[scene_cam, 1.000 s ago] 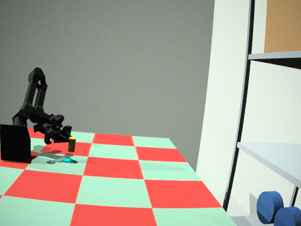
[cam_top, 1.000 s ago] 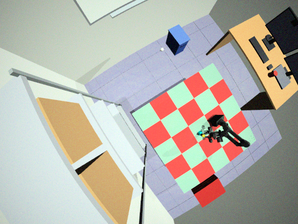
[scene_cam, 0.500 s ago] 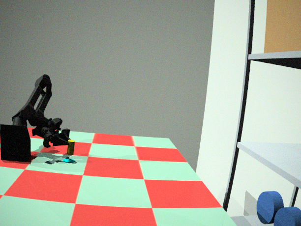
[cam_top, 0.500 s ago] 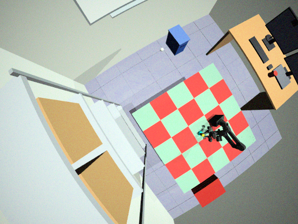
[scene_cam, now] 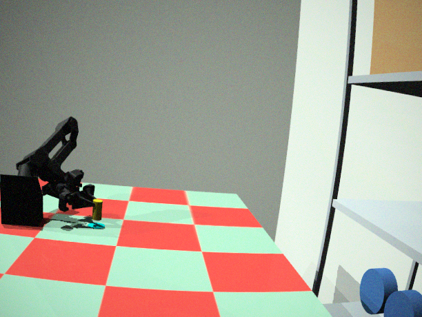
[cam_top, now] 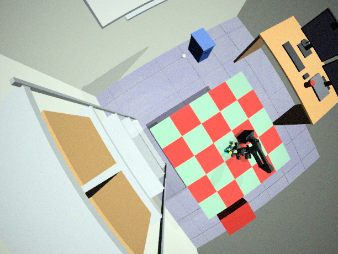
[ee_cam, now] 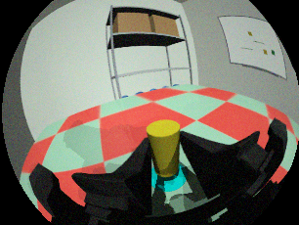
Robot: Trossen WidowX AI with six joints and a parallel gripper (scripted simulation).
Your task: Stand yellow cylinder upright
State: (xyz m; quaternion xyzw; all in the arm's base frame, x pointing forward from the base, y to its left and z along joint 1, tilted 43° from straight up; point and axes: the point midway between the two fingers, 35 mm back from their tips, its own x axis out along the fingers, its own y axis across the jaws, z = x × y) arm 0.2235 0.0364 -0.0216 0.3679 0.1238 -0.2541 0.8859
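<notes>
My gripper tip is 80 mm above the cyan circle. Also, from my gripper tip: yellow tall cylinder 20 mm below.
</notes>
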